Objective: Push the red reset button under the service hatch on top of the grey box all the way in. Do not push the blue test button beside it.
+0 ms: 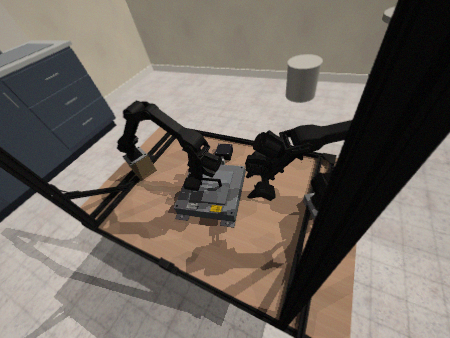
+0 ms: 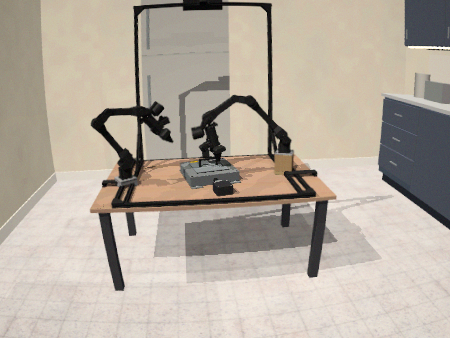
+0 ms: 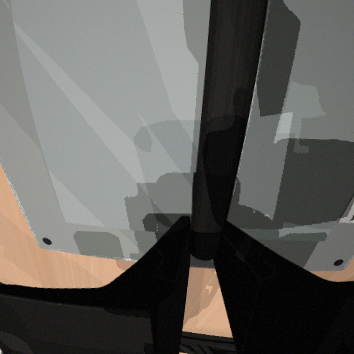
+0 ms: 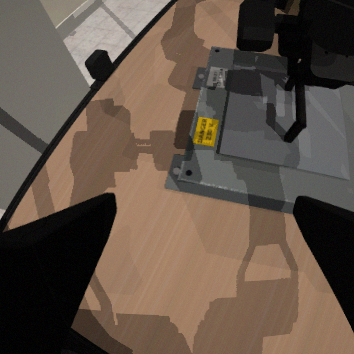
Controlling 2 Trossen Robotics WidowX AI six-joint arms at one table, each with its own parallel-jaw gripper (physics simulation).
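Note:
The grey box (image 1: 235,178) (image 2: 203,179) (image 4: 225,175) sits mid-table with a yellow danger label (image 1: 215,208) (image 4: 205,130). Its service hatch (image 1: 217,196) (image 3: 105,123) (image 4: 253,140) lies on top and bears a black bar handle (image 1: 213,181) (image 3: 228,105) (image 4: 300,109). My left gripper (image 1: 193,184) (image 2: 213,155) (image 3: 199,223) is shut on one end of that handle. My right gripper (image 1: 262,192) (image 2: 168,137) (image 4: 206,203) is open and empty, hanging above the table beside the box.
A small black box (image 1: 224,151) (image 2: 222,187) stands on the table just beyond the grey box. A tan block (image 1: 142,166) (image 2: 283,162) sits at the left arm's base. Black frame rails (image 2: 207,202) edge the table. A grey bin (image 1: 303,78) stands on the floor.

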